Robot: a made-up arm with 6 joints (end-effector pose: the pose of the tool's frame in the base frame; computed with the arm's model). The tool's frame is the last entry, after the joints. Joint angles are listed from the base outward.
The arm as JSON. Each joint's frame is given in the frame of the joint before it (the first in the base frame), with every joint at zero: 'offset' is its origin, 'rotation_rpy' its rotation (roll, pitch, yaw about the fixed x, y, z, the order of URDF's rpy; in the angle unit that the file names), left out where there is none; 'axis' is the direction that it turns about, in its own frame. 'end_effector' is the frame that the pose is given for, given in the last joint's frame.
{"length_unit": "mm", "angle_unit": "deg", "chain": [
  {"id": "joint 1", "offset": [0.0, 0.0, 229.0], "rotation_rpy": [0.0, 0.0, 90.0], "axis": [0.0, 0.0, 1.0]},
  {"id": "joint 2", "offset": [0.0, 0.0, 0.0], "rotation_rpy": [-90.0, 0.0, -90.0], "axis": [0.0, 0.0, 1.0]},
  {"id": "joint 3", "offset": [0.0, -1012.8, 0.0], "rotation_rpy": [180.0, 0.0, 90.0], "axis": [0.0, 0.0, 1.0]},
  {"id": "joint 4", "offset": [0.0, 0.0, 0.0], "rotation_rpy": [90.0, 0.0, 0.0], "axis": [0.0, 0.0, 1.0]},
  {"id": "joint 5", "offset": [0.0, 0.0, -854.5], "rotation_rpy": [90.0, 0.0, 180.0], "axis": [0.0, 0.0, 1.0]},
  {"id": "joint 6", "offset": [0.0, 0.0, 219.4], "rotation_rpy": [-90.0, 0.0, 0.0], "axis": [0.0, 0.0, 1.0]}
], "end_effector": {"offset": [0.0, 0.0, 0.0], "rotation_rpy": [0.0, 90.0, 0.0]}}
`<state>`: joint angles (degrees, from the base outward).
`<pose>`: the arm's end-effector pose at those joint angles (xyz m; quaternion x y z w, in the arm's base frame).
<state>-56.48 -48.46 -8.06 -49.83 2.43 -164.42</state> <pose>-0.1173 -0.0793 1.3268 -0.8275 0.3413 -0.4380 0.0829</pose>
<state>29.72 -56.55 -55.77 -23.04 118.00 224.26</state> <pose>0.1092 -0.1701 0.7130 -0.6066 0.3311 -0.7165 0.0953</pose>
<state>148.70 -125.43 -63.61 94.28 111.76 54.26</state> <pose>0.5166 -0.3333 0.4984 -0.5537 0.7873 0.2684 0.0396</pose>
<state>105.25 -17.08 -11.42 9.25 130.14 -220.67</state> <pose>0.0644 0.5870 1.3165 0.0868 -0.5252 -0.4350 0.7262</pose>
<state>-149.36 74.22 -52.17 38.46 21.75 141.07</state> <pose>-0.5845 -0.1465 -0.2644 -0.1996 0.5408 0.1108 0.8096</pose>
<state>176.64 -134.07 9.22 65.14 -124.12 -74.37</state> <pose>1.5345 0.0023 -0.1242 0.3703 0.7880 0.4304 0.2380</pose>
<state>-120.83 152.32 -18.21 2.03 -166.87 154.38</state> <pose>0.0019 0.4310 -0.8161 0.5074 -0.8068 0.2984 0.0504</pose>
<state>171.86 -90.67 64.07 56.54 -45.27 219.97</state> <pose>1.8620 -0.1441 0.4163 -0.7183 -0.4562 -0.1329 0.5082</pose>
